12 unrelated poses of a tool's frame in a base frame.
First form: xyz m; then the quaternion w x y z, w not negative.
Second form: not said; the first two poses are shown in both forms.
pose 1, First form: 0.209 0.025 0.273 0.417 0.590 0.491 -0.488
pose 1, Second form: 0.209 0.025 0.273 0.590 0.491 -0.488 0.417
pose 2, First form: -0.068 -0.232 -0.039 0.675 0.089 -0.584 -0.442
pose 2, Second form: -0.068 -0.232 -0.039 0.089 -0.584 -0.442 0.675
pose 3, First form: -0.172 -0.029 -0.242 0.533 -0.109 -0.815 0.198
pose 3, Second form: -0.172 -0.029 -0.242 -0.109 -0.815 0.198 0.533
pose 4, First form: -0.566 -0.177 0.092 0.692 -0.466 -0.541 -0.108
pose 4, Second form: -0.566 -0.177 0.092 -0.466 -0.541 -0.108 0.692
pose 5, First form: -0.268 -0.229 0.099 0.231 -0.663 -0.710 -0.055
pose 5, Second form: -0.268 -0.229 0.099 -0.663 -0.710 -0.055 0.231
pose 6, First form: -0.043 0.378 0.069 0.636 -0.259 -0.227 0.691
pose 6, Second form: -0.043 0.378 0.069 -0.259 -0.227 0.691 0.636
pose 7, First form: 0.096 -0.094 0.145 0.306 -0.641 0.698 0.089
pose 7, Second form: 0.096 -0.094 0.145 -0.641 0.698 0.089 0.306
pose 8, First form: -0.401 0.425 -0.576 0.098 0.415 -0.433 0.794
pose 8, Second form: -0.401 0.425 -0.576 0.415 -0.433 0.794 0.098
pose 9, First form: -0.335 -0.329 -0.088 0.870 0.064 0.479 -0.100
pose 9, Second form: -0.335 -0.329 -0.088 0.064 0.479 -0.100 0.870
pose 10, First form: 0.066 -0.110 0.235 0.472 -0.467 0.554 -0.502
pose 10, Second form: 0.066 -0.110 0.235 -0.467 0.554 -0.502 0.472
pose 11, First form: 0.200 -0.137 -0.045 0.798 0.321 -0.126 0.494
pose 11, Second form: 0.200 -0.137 -0.045 0.321 -0.126 0.494 0.798
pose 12, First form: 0.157 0.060 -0.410 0.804 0.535 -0.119 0.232
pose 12, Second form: 0.157 0.060 -0.410 0.535 -0.119 0.232 0.804
